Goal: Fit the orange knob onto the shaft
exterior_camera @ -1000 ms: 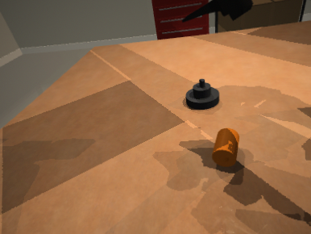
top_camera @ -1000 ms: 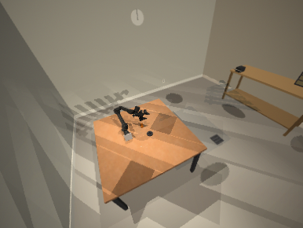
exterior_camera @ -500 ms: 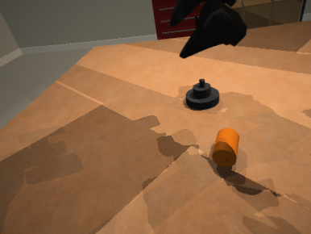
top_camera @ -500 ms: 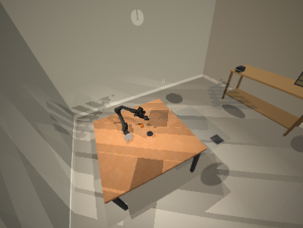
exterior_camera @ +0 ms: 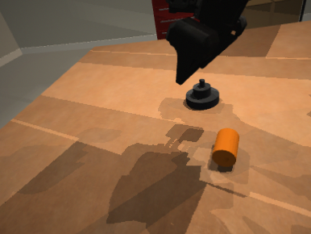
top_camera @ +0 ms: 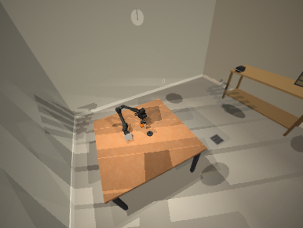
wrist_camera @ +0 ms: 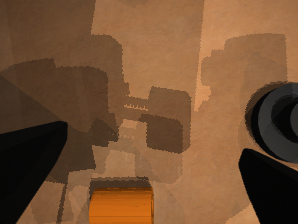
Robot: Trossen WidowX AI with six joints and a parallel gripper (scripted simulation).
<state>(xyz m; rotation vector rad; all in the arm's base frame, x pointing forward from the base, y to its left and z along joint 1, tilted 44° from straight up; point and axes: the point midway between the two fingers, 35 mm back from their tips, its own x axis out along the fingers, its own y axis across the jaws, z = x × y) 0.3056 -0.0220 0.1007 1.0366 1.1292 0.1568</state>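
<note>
The orange knob lies 12 cm below my gripper tip, 6 cm to the left of it and 6 cm behind it. From my gripper tip the other things lie so: dark round pedestal (14 cm to the right, 11 cm below, 2 cm behind).
</note>
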